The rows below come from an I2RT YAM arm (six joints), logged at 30 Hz.
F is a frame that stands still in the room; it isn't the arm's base.
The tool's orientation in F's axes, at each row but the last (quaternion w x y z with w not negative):
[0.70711, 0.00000, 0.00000, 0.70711]
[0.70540, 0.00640, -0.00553, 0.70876]
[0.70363, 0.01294, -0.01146, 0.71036]
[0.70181, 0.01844, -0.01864, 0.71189]
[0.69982, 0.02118, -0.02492, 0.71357]
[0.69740, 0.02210, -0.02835, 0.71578]
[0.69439, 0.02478, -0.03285, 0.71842]
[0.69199, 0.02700, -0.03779, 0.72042]
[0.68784, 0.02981, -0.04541, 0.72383]
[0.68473, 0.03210, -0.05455, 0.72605]
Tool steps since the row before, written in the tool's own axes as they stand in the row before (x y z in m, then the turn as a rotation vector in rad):
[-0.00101, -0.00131, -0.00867, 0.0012, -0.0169, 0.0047]
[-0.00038, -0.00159, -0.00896, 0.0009, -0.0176, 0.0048]
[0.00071, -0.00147, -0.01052, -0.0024, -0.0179, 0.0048]
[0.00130, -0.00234, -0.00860, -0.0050, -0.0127, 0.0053]
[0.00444, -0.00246, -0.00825, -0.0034, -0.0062, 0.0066]
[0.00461, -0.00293, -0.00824, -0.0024, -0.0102, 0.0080]
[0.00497, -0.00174, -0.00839, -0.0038, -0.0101, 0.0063]
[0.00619, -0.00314, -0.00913, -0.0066, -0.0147, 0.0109]
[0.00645, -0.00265, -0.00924, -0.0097, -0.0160, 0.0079]
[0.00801, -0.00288, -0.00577, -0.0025, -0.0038, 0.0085]
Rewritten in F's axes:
[0.00131, -0.00101, -0.00867, 0.0169, 0.0012, 0.0047]
[0.00158, -0.00022, -0.00897, 0.0176, 0.0009, 0.0048]
[0.00144, 0.00109, -0.01049, 0.0179, -0.0024, 0.0047]
[0.00232, 0.00178, -0.00852, 0.0128, -0.0051, 0.0050]
[0.00241, 0.00502, -0.00793, 0.0062, -0.0037, 0.0064]
[0.00287, 0.00526, -0.00786, 0.0102, -0.0027, 0.0079]
[0.00165, 0.00569, -0.00794, 0.0102, -0.0040, 0.0061]
[0.00301, 0.00712, -0.00847, 0.0148, -0.0070, 0.0105]
[0.00249, 0.00752, -0.00844, 0.0163, -0.0097, 0.0072]
[0.00255, 0.00881, -0.00465, 0.0037, -0.0033, 0.0083]

